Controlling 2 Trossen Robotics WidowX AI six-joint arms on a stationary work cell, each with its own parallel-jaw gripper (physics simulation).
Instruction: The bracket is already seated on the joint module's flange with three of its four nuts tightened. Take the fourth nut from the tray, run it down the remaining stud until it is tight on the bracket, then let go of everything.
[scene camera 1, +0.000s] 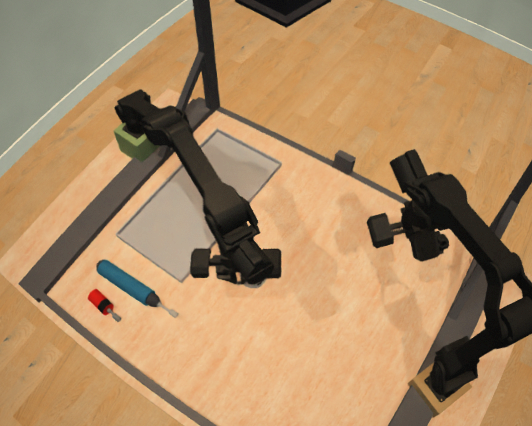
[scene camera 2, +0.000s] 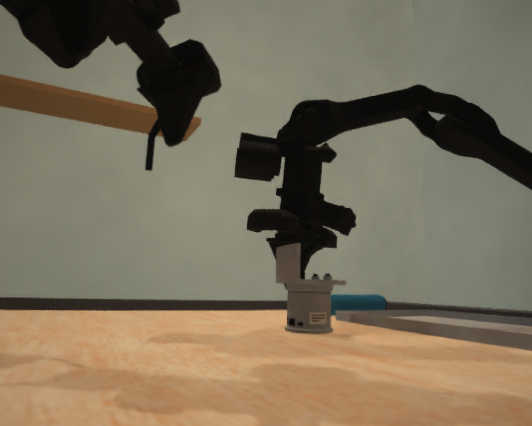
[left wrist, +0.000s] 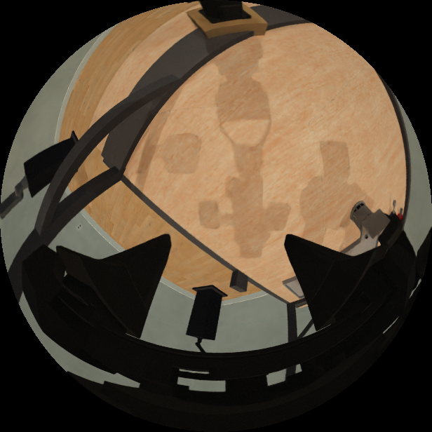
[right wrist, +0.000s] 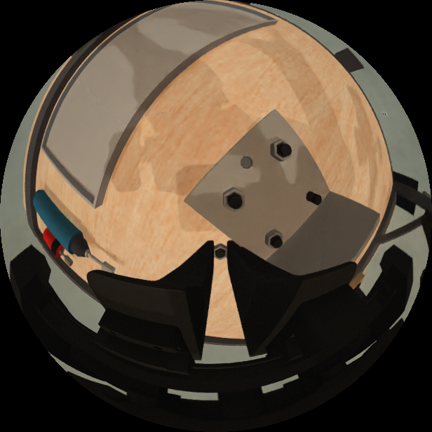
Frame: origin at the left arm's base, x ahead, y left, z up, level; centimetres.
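Where they show: left gripper, fingertip midpoint: (scene camera 2: 135, 108); right gripper, fingertip midpoint: (scene camera 1: 239, 282) (scene camera 2: 291, 290); left arm's base at its link origin: (scene camera 1: 443, 383); right arm's base at its link origin: (scene camera 1: 137, 126).
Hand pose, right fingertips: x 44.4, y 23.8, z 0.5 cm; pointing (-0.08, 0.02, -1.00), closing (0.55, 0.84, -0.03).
Observation:
Things, the pixels of their centre, and the offset from my right fingertips.
- grey joint module at the middle of its body: (scene camera 2: 309, 301) dx +1.8, dy -4.6, dz -1.4 cm
- grey bracket at the middle of its body: (scene camera 2: 309, 267) dx +1.8, dy -4.6, dz +3.1 cm
- grey tray at the middle of its body: (scene camera 2: 492, 326) (scene camera 1: 200, 198) dx +27.4, dy -4.3, dz -4.3 cm
- blue screwdriver at the middle of its body: (scene camera 2: 339, 305) (scene camera 1: 136, 289) dx +12.3, dy +21.0, dz -3.1 cm
The grey joint module (scene camera 2: 309, 307) (left wrist: 358, 212) stands upright, with the grey bracket (scene camera 2: 288, 263) (right wrist: 260, 175) on its flange. In the right wrist view, three nuts (right wrist: 233, 199) (right wrist: 281, 149) (right wrist: 274, 239) sit on studs, and the bare stud (right wrist: 314, 198) stands near the bracket's upright plate. My right gripper (right wrist: 219, 246) is shut on the fourth nut (right wrist: 220, 252) and holds it between its fingertips at the bracket's edge, apart from the bare stud. In scene camera 1 the right wrist hides most of the module. My left gripper (left wrist: 229, 240) is open and empty, high above the table.
A grey tray (scene camera 1: 150, 235) (right wrist: 75, 135) (scene camera 2: 435, 327) lies beside the module. A blue screwdriver (scene camera 1: 126, 282) (right wrist: 57, 216) and a short red one (scene camera 1: 101, 302) (right wrist: 51, 242) lie past the tray's end. Dark frame beams border the table.

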